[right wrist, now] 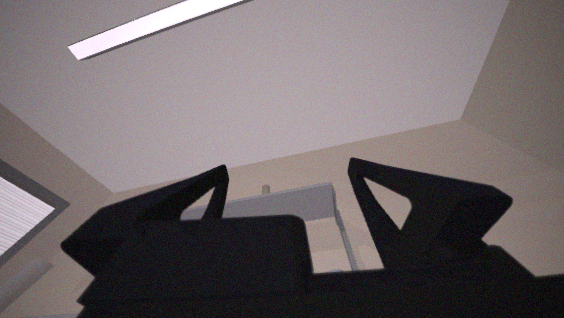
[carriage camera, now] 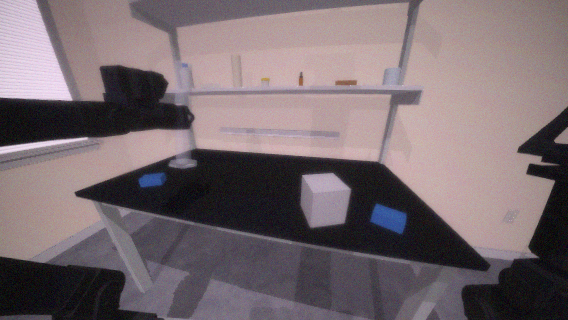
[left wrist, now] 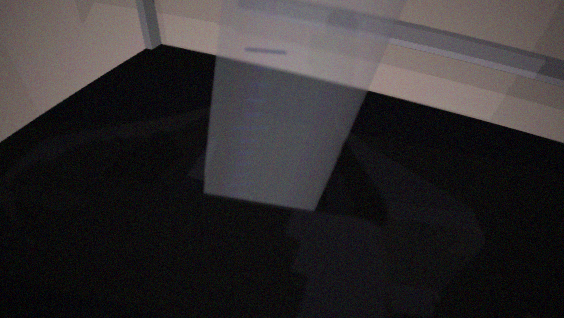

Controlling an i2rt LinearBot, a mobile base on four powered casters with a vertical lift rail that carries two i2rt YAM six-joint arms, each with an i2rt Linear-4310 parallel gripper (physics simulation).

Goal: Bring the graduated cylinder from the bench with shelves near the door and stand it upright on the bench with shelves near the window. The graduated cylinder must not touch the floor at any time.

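Observation:
The graduated cylinder (carriage camera: 184,145) (left wrist: 285,140) is a tall, clear tube with a pale, wide base. It is upright over the back left part of the black bench (carriage camera: 240,200) with shelves, beside the window. I cannot tell whether its base touches the bench top. My left gripper (carriage camera: 189,116) is shut on the cylinder's tube, well above the base; its fingers are hard to make out in the left wrist view. My right gripper (carriage camera: 524,160) (right wrist: 288,168) is open and empty, at the right of the carriage view, away from the cylinder.
On the bench are a blue block (carriage camera: 152,180) near the cylinder's base, a white box (carriage camera: 325,201) and another blue block (carriage camera: 389,218). The shelf (carriage camera: 300,91) behind holds several small items. A window (carriage camera: 35,55) is at the left.

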